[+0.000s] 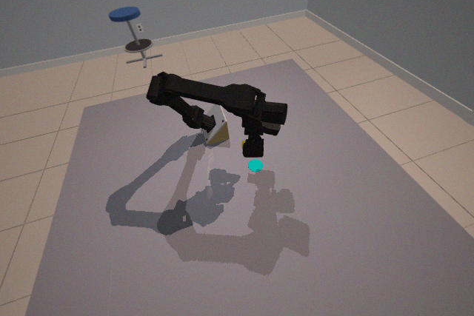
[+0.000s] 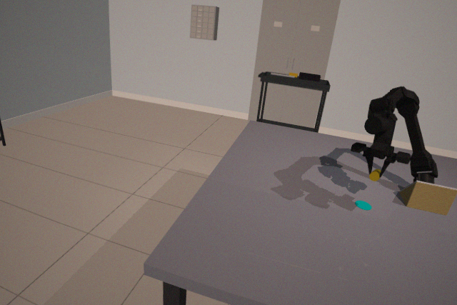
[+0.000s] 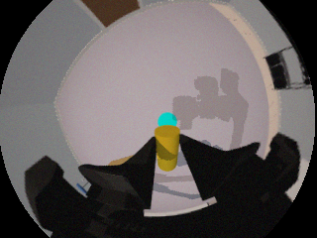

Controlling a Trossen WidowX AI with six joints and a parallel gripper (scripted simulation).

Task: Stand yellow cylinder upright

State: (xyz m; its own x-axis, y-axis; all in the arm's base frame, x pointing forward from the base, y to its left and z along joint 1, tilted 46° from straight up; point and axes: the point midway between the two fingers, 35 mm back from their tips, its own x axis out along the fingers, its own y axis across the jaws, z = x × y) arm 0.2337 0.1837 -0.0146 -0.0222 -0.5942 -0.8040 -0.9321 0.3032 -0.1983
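The cyan circle is 1 cm to the right of my gripper tip and 13 cm below it. Also, from my gripper tip: yellow tall cylinder (1 cm behind, 2 cm to the right, 1 cm below).
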